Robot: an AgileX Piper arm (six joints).
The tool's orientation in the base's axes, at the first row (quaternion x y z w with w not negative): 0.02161, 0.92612, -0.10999, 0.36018
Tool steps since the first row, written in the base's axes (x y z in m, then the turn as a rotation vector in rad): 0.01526, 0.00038, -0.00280, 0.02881, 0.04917, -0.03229; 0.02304, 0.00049, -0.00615, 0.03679, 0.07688, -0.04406; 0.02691, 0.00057, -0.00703, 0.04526, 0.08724, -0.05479; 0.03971, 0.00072, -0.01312, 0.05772, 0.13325, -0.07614; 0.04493, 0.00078, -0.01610, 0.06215, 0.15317, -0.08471; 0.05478, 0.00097, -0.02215, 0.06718, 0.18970, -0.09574
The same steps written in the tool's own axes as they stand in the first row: -0.00942, 0.00272, 0.01203, -0.00154, 0.05745, 0.03143; -0.01293, 0.00438, 0.01956, -0.00062, 0.08763, 0.03907; -0.01520, 0.00509, 0.02274, -0.00008, 0.10075, 0.05010; -0.02058, 0.00791, 0.03554, 0.00324, 0.15111, 0.06355; -0.02244, 0.00915, 0.04112, 0.00494, 0.17267, 0.06826; -0.02567, 0.01165, 0.05194, 0.00720, 0.21096, 0.07148
